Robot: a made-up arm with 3 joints. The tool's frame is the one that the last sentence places. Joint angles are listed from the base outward.
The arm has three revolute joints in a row. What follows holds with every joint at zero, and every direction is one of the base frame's. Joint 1 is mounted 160.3 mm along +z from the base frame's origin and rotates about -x. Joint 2 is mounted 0.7 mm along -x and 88.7 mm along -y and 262.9 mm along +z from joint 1 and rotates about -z. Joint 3 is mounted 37 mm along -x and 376.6 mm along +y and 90.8 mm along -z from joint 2 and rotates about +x. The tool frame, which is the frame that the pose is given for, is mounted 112.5 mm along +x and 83.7 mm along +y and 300 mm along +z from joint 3; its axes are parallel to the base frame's.
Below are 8 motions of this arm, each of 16 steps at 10 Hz.
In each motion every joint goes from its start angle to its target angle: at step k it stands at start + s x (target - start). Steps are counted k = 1, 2, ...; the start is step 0. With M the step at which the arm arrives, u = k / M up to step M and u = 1 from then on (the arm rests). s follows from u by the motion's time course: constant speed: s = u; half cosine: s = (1 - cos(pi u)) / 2; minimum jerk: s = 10 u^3 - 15 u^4 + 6 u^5.
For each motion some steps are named. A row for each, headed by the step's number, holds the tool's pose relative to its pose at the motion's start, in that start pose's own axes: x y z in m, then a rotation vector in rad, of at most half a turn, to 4 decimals.
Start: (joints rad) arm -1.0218 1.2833 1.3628
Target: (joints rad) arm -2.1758 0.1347 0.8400
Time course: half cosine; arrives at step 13
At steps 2, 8, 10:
2: 0.0132 0.0000 -0.0032 -0.0091 0.0780 -0.0466
8: 0.1388 -0.0169 0.0070 0.1750 0.9084 -0.2988
10: 0.1799 -0.0356 0.0385 0.3409 1.1173 -0.2769

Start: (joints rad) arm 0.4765 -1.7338 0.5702
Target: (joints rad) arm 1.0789 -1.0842 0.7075
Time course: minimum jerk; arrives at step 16
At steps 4, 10, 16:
4: 0.0476 -0.0122 0.0082 0.0222 0.0151 -0.0901
10: 0.2939 -0.1454 -0.0010 0.0642 0.0885 -0.6325
16: 0.3710 -0.2268 -0.0302 0.0297 0.1101 -0.8657

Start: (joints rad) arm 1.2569 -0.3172 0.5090
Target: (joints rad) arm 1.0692 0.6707 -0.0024
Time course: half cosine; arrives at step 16
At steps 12, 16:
12: 0.2773 -0.1077 0.1021 -0.2463 -0.2251 -0.8122
16: 0.3223 -0.1598 0.1245 -0.2769 -0.2139 -0.9639

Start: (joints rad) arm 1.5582 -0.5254 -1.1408
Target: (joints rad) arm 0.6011 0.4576 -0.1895
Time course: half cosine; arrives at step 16
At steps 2, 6, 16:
2: 0.0210 -0.0335 0.0012 0.0681 0.0261 -0.0321
6: 0.1355 -0.2919 -0.0628 0.5672 0.1954 -0.2577
16: 0.1379 -0.6652 -0.6906 1.8684 0.5995 -0.8259

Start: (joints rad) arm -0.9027 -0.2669 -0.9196
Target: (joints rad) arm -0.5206 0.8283 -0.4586
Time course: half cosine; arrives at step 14
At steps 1, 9, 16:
1: 0.0095 0.0006 -0.0010 0.0012 0.0116 -0.0074
9: 0.4339 -0.0940 -0.1831 0.0348 0.5069 -0.5906
16: 0.5136 -0.1999 -0.2721 0.0291 0.5974 -0.8990

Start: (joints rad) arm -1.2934 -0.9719 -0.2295
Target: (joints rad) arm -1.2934 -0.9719 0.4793
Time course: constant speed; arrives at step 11
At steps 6, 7, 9, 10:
6: 0.0000 -0.1193 0.0094 0.3866 0.0000 0.0000
7: 0.0000 -0.1391 0.0065 0.4511 0.0000 0.0000
9: 0.0000 -0.1781 -0.0032 0.5799 0.0000 0.0000
10: 0.0000 -0.1970 -0.0099 0.6444 0.0000 0.0000

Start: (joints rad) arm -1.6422 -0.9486 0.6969
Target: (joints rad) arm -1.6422 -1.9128 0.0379
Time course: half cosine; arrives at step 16
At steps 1, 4, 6, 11, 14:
1: -0.0023 0.0024 -0.0010 -0.0063 0.0059 0.0071
4: -0.0396 0.0346 -0.0145 -0.0963 0.0853 0.1126
6: -0.0937 0.0655 -0.0286 -0.2019 0.1671 0.2469
11: -0.2955 0.0927 -0.0431 -0.4881 0.3232 0.6855
14: -0.3833 0.0724 -0.0333 -0.5872 0.3495 0.8751

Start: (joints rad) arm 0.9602 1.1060 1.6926
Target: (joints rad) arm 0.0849 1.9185 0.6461
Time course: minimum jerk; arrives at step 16
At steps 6, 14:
6: 0.0804 0.0461 0.0184 -0.2021 -0.2177 -0.2317
14: 0.3978 -0.0965 0.0735 -0.8517 -0.3664 -1.1404

